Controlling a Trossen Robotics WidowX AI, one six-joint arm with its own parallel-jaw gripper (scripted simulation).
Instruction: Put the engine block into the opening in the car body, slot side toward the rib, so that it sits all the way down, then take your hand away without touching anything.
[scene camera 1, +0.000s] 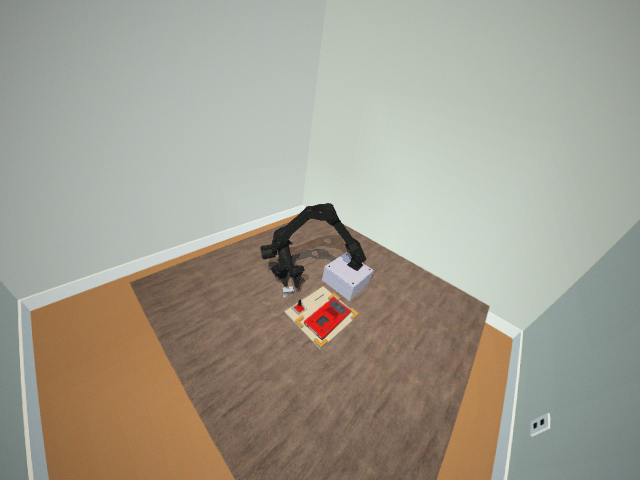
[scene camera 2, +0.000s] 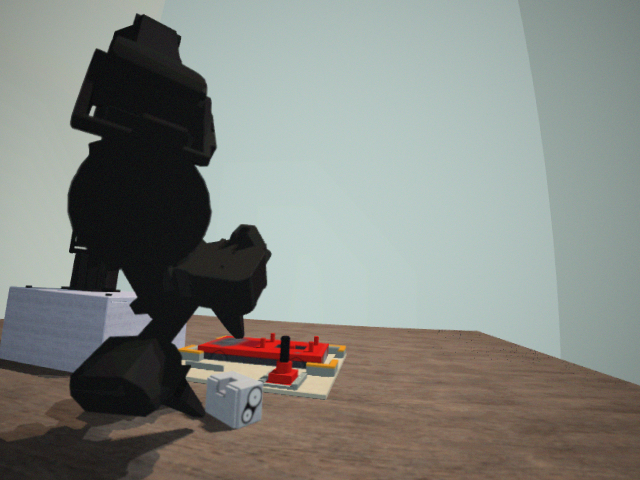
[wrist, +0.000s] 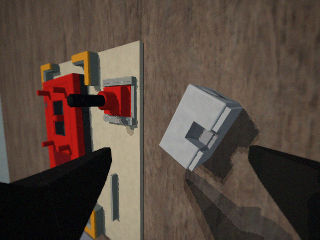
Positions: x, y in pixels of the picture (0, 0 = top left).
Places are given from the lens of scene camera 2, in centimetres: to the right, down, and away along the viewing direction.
my gripper (scene camera 2: 222, 371): -10, 13, 28
red car body (scene camera 2: 250, 350): -11, 17, 44
engine block (scene camera 2: 235, 399): -7, 14, 24
The marked spots on the red car body and the engine block are 21 cm apart.
